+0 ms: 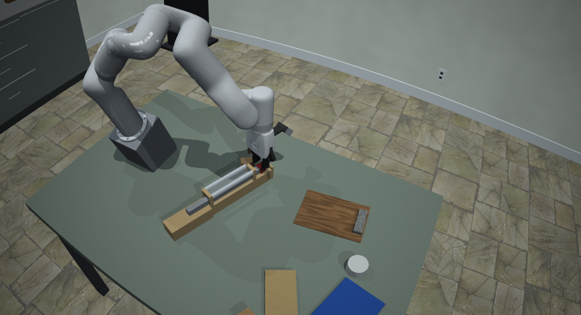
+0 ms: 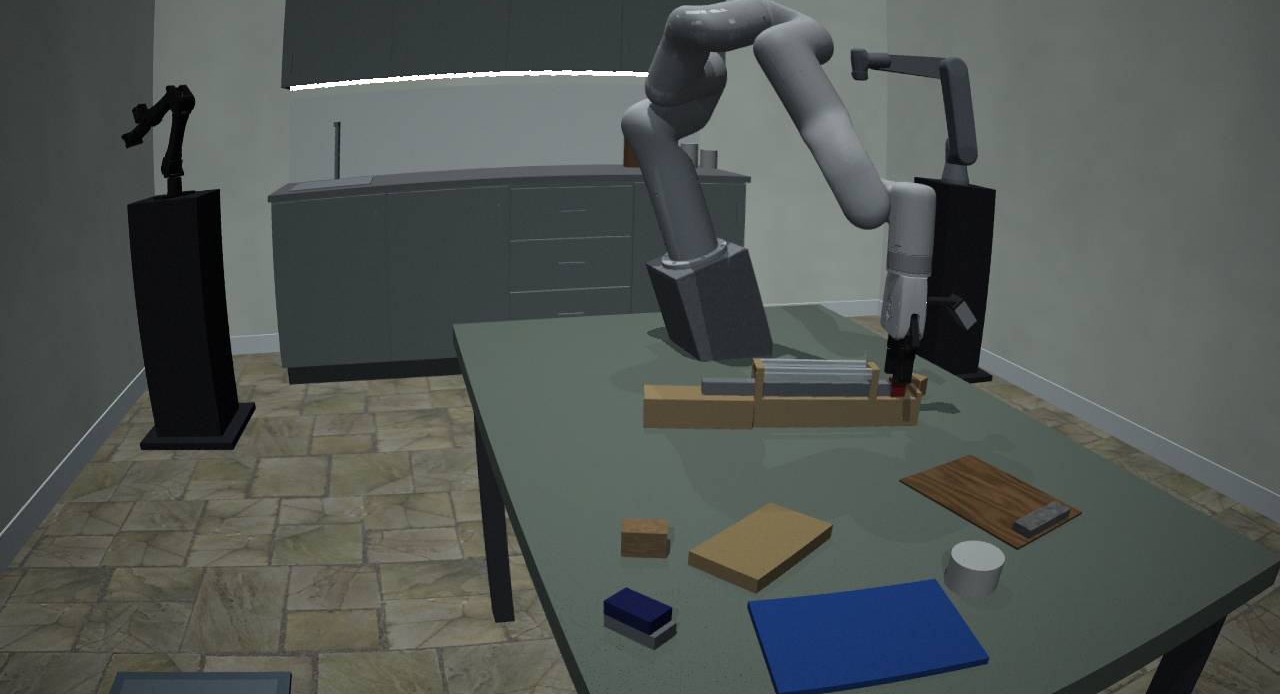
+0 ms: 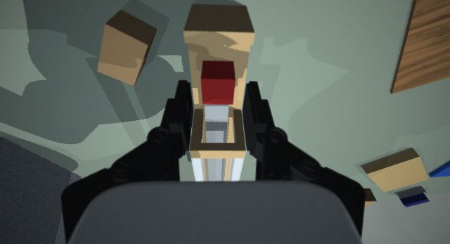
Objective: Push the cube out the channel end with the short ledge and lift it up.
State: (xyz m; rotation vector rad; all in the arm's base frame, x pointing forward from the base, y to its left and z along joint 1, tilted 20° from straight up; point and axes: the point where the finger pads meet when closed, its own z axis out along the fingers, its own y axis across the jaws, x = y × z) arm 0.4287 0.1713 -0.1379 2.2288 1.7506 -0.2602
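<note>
Right now the red cube is 30 mm below my hand. Also, from my hand: blue mat (500 mm ahead, 310 mm to the right, 90 mm below); then channel (140 mm to the right, 40 mm below, 30 mm behind); then tan plank (350 mm to the right, 310 mm ahead, 80 mm below).
</note>
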